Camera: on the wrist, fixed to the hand. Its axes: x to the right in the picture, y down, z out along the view.
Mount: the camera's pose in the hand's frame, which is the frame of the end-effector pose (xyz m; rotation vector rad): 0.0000 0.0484 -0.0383 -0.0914 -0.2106 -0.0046
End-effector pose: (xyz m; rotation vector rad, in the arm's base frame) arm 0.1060 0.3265 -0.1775 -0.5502 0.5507 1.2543
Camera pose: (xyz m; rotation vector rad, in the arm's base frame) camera 0.0557 0.3120 -0.2102 -0.4879 0.3167 1.3195
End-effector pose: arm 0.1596 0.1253 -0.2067 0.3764 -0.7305 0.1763
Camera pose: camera 0.1694 0.1849 -0.2196 0.3121 -0.9419 0.0992
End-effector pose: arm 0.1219 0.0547 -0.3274 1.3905 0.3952 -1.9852
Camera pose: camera 0.1817 0.0420 -0.3360 1.1124 0.3874 -2.0660
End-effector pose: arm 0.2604 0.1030 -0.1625 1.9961 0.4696 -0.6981
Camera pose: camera 0.2993 0.1128 -0.1156 1.8132 0.3734 -0.8640
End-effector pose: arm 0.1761 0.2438 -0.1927 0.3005 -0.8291 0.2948
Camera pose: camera 0.1840 0.3025 -0.2101 0.2505 -1.0462 0.2224
